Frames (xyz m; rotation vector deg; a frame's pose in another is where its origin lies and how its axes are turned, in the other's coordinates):
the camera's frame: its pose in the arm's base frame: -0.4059 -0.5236 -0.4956 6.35 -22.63 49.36
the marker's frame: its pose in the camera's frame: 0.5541 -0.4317 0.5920 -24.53 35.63 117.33
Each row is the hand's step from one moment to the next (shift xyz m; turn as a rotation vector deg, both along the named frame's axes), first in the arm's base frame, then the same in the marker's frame.
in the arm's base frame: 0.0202 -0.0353 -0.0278 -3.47 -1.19 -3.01
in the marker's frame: -0.0006 0.0310 -0.0382 4.22 2.16 0.23
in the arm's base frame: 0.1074 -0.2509 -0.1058 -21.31 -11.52 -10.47
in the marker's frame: -0.0465 0.2238 -0.1828 19.26 16.86 6.40
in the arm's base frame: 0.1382 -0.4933 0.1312 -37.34 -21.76 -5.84
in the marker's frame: -0.2878 0.4375 -0.0733 24.41 30.34 19.63
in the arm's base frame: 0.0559 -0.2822 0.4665 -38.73 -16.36 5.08
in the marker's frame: -0.4317 0.2327 0.2447 18.57 24.79 28.88
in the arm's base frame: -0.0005 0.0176 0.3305 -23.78 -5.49 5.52
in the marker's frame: -0.2344 -0.0364 0.2308 10.61 10.67 19.99
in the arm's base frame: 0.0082 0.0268 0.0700 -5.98 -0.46 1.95
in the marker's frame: -0.0504 -0.0321 0.0460 2.45 1.76 5.54
